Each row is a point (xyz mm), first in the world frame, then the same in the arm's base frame.
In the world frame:
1: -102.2 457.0 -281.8
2: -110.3 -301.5 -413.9
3: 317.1 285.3 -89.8
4: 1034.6 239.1 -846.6
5: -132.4 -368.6 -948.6
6: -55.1 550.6 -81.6
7: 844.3 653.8 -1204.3
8: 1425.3 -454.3 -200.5
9: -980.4 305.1 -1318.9
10: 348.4 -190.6 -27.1
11: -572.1 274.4 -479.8
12: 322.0 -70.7 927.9
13: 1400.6 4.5 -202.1
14: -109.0 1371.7 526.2
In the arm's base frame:
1: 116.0 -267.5 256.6
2: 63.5 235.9 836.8
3: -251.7 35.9 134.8
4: 152.4 876.0 -334.8
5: 537.4 491.7 867.5
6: -60.0 -377.8 167.7
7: 640.2 654.4 -556.4
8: -733.3 1275.0 -7.3
9: 1340.0 -324.3 863.7
10: -429.2 313.6 485.3
11: 426.5 -391.6 682.7
12: -1251.1 -187.8 472.1
13: -617.2 985.6 -344.8
14: -398.1 -1165.8 -390.2

